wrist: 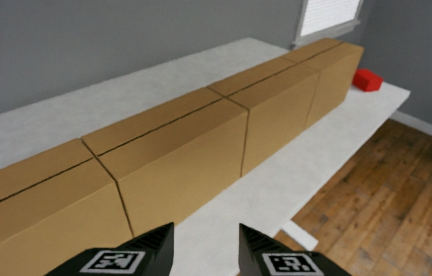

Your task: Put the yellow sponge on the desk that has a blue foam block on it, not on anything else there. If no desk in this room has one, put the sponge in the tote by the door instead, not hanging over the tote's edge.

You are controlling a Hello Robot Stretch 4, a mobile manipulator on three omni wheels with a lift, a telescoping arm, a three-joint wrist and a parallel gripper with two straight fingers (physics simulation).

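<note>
A long white desk [300, 170] runs from the lower left to the upper right of the wrist view. A red block [367, 80] lies on it near its far right end. No blue foam block, yellow sponge or tote shows in this view. The desk's surface right behind the boxes is partly hidden by them. My gripper [206, 242] is open, with nothing between its fingers, at the bottom of the view, with the desk's front part and the boxes beyond the fingertips.
A row of brown cardboard boxes [185, 165] stands lengthwise along the desk. A grey wall [125, 40] is behind the desk, with a window [330, 15] at the upper right. Wooden floor [370, 190] and a white desk foot [300, 235] show below the front edge.
</note>
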